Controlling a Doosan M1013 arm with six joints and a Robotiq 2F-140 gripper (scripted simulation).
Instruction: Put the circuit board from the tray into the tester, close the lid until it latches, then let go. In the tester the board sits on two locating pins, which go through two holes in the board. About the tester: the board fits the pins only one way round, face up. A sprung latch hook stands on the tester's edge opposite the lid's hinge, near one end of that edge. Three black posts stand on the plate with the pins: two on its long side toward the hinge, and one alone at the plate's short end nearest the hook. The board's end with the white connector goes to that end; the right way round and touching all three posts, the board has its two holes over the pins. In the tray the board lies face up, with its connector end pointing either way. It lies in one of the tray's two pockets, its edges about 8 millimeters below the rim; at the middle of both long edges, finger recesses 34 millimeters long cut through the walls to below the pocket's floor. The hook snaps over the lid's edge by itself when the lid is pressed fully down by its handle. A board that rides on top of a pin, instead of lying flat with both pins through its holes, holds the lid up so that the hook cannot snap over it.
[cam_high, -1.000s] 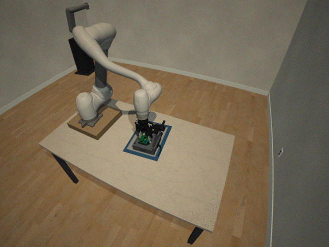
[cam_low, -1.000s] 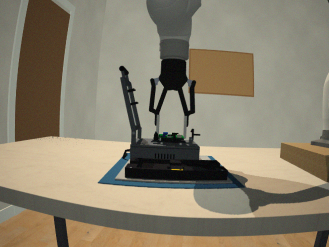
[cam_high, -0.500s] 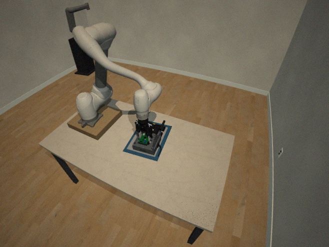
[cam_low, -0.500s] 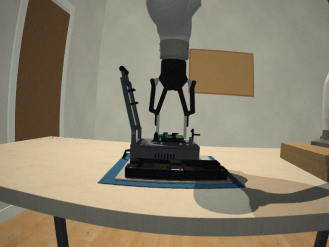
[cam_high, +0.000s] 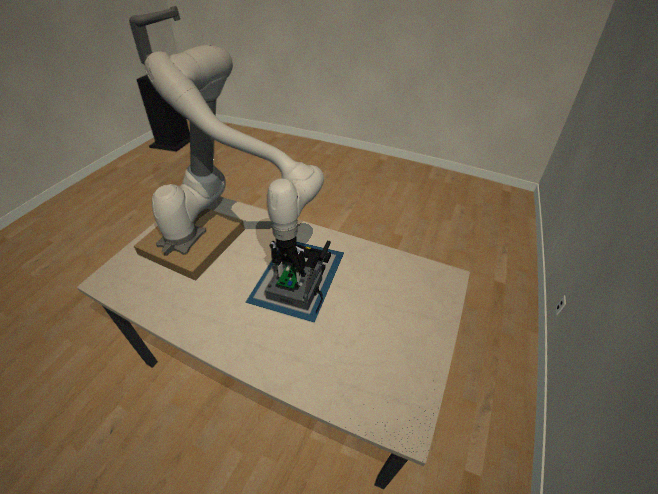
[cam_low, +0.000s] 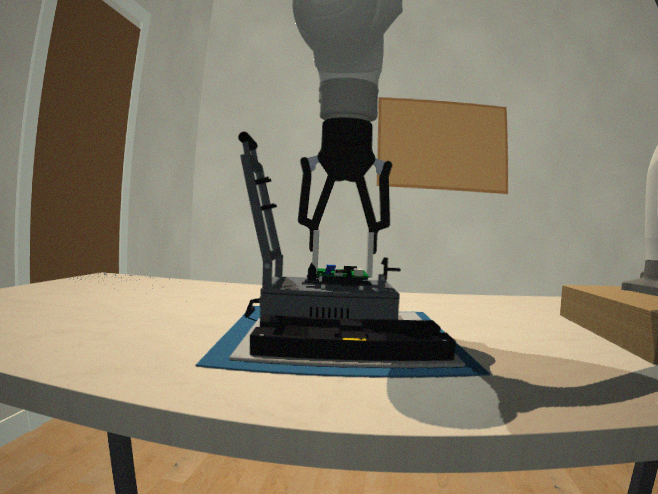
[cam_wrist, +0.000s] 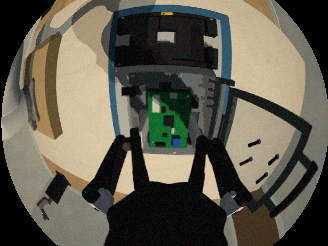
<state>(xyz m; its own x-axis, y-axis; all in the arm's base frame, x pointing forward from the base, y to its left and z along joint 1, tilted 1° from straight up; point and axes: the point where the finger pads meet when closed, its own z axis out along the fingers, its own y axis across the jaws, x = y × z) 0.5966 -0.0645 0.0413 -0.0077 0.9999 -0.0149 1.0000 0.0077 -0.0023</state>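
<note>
Right now my hand is 20 mm above the green circuit board. Also, from my hand: latch hook 60 mm behind, 60 mm to the left, 10 mm below; then grey tester 30 mm ahead, 40 mm to the left, 10 mm above; then tester lid 120 mm ahead, 80 mm above.
</note>
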